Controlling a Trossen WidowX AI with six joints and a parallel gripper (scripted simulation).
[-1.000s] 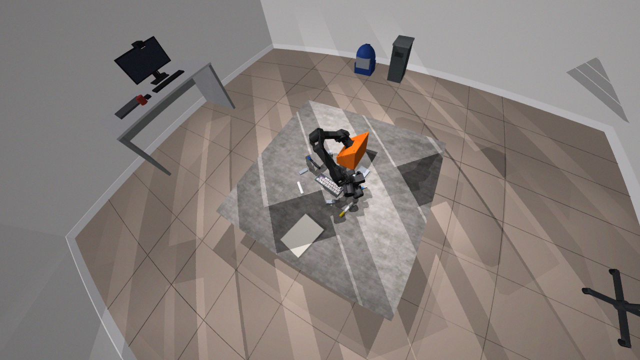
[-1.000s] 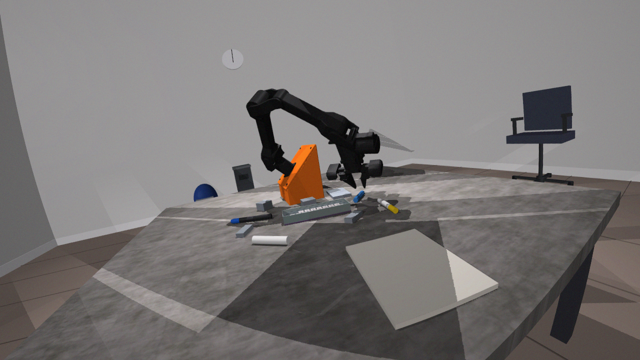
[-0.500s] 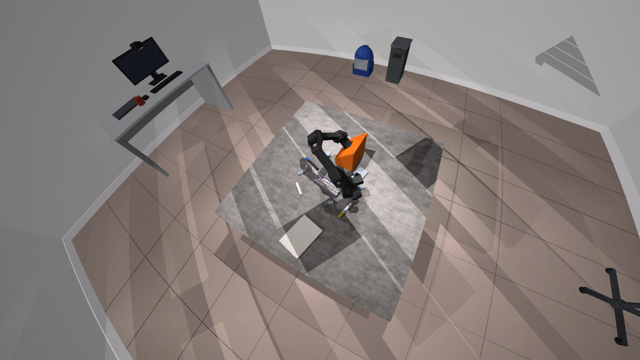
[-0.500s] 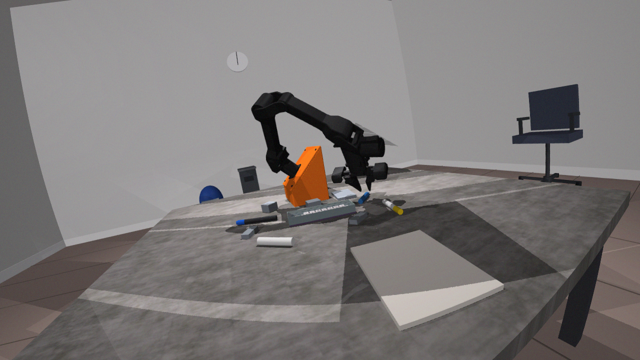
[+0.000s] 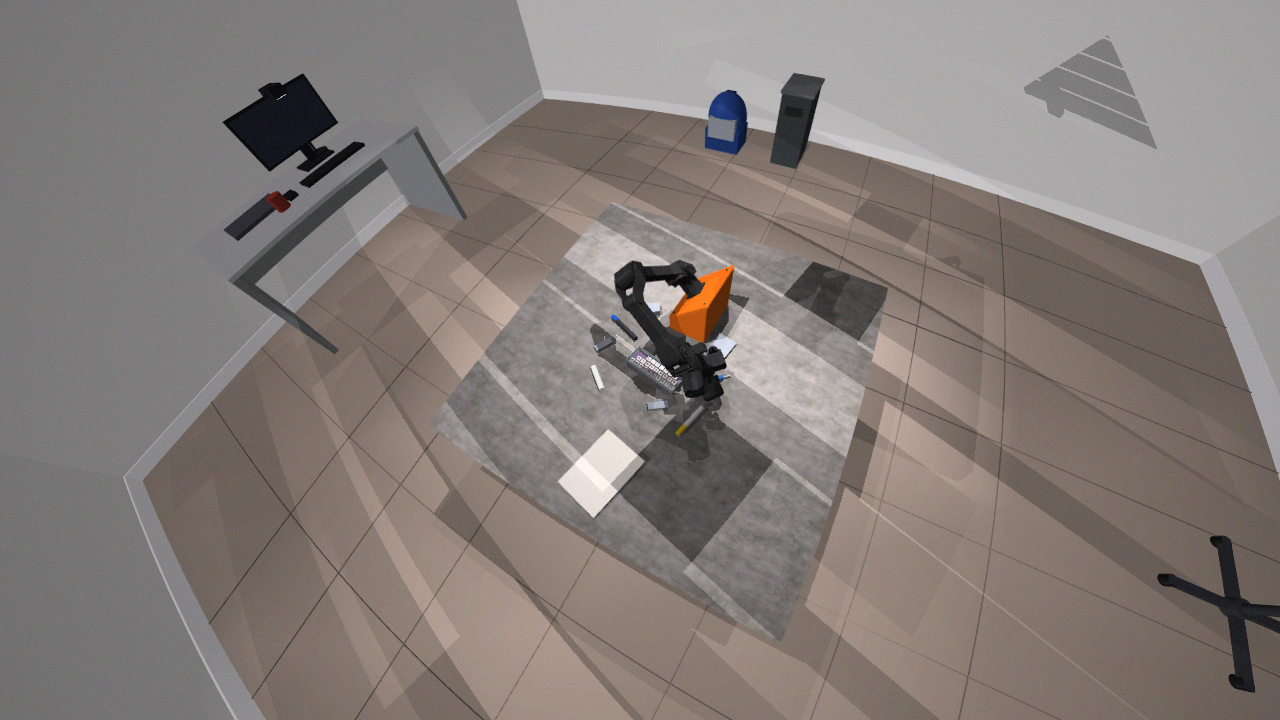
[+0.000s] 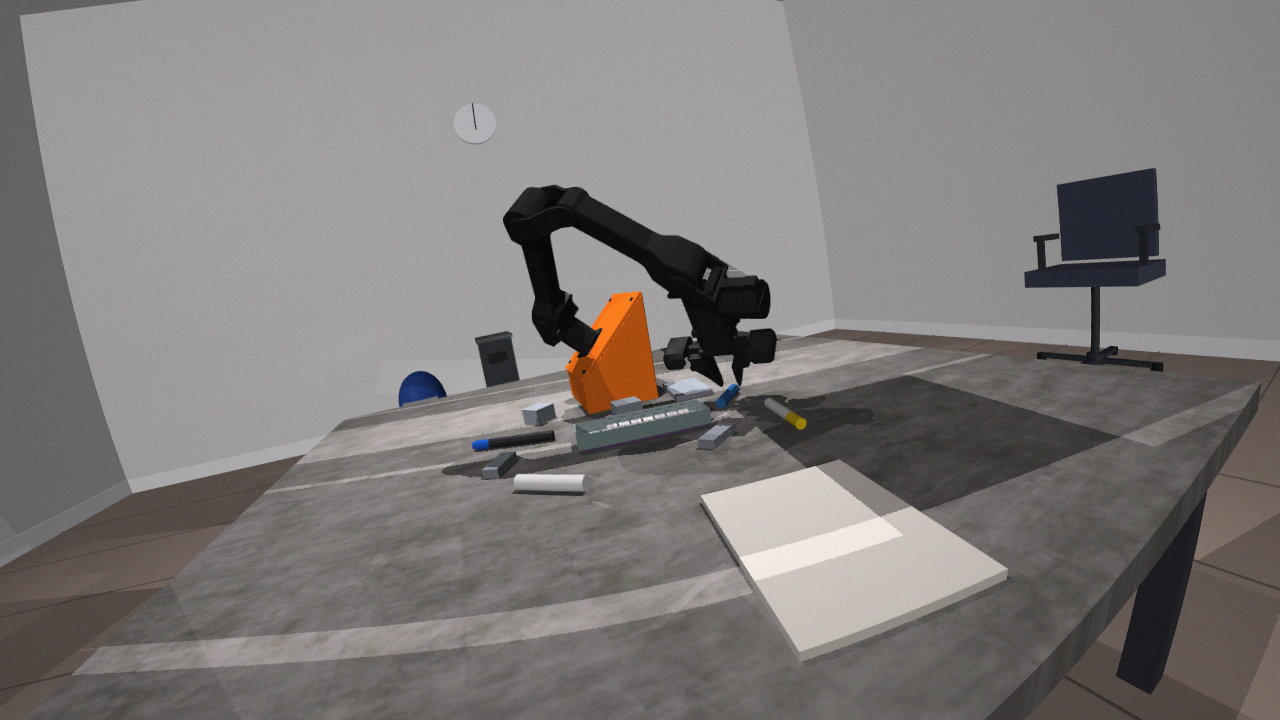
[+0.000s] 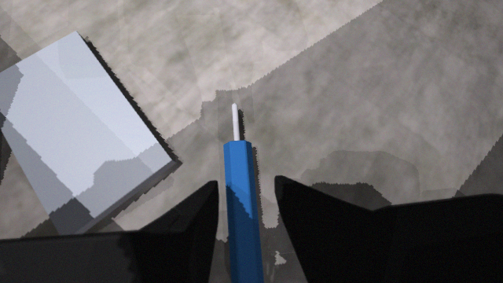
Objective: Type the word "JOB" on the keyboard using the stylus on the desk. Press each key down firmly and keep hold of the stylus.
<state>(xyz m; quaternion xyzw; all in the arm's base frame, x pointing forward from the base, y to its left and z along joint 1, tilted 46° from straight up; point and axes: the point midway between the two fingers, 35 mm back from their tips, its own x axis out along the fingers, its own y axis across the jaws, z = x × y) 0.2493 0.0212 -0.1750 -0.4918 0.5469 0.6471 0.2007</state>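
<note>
Right now the blue stylus is 10 mm behind my gripper tip, 10 mm to the left of it and 10 mm below it. Also, from my gripper tip: white cylinder 130 mm ahead, 380 mm to the right, 10 mm below; yellow-capped marker 170 mm ahead, 40 mm to the right, 10 mm below; flat grey slab 110 mm behind, 20 mm to the right, 20 mm below.
</note>
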